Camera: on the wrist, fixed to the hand. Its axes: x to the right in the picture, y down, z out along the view.
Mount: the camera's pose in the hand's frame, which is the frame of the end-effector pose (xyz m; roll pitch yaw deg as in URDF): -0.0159 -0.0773 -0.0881 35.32 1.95 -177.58
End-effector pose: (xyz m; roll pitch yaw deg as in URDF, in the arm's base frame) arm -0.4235 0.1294 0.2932 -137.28 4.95 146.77
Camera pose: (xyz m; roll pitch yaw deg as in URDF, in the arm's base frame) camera -0.4171 0.1288 0.4113 172.61 -8.02 -33.69
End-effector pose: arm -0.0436 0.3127 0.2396 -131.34 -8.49 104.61
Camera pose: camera -0.0207 0.2847 0.3522 166.60 5.39 -75.52
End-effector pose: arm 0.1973 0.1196 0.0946 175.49 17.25 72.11
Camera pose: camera 0.1202 0.1540 0.1774 -139.37 -18.99 -110.60
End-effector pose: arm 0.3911 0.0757 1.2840 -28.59 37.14 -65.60
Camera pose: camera 0.2756 0.0640 1.2614 61.59 -36.52 118.21
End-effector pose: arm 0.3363 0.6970 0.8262 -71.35 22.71 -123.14
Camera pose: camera 0.2442 0.7539 0.8739 105.48 -24.35 59.74
